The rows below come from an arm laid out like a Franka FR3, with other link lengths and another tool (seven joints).
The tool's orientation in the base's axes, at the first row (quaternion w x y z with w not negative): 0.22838, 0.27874, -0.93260, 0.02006
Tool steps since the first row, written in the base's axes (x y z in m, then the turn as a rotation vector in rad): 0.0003, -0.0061, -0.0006, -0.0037, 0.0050, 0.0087; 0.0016, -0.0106, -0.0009, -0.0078, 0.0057, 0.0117; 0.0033, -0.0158, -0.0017, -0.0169, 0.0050, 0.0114; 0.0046, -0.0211, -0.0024, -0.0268, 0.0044, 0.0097; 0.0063, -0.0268, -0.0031, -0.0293, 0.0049, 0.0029; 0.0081, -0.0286, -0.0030, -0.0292, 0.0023, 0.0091; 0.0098, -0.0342, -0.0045, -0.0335, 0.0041, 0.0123; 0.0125, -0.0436, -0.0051, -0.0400, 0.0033, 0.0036; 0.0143, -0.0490, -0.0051, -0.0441, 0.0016, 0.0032; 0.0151, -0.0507, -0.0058, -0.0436, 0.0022, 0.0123; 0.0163, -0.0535, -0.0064, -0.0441, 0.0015, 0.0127; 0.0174, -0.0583, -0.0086, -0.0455, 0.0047, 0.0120
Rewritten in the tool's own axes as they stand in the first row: 0.0026, -0.0054, 0.0014, 0.0040, 0.0070, -0.0071; 0.0038, -0.0099, 0.0019, 0.0080, 0.0100, -0.0082; 0.0049, -0.0152, 0.0028, 0.0149, 0.0142, -0.0040; 0.0063, -0.0205, 0.0037, 0.0218, 0.0188, 0.0017; 0.0077, -0.0262, 0.0046, 0.0205, 0.0199, 0.0088; 0.0073, -0.0287, 0.0040, 0.0244, 0.0182, 0.0036; 0.0082, -0.0344, 0.0056, 0.0281, 0.0223, 0.0022; 0.0108, -0.0439, 0.0066, 0.0295, 0.0243, 0.0128; 0.0122, -0.0494, 0.0067, 0.0332, 0.0250, 0.0152; 0.0122, -0.0513, 0.0073, 0.0365, 0.0260, 0.0067; 0.0125, -0.0543, 0.0078, 0.0374, 0.0257, 0.0067; 0.0131, -0.0592, 0.0101, 0.0365, 0.0291, 0.0074
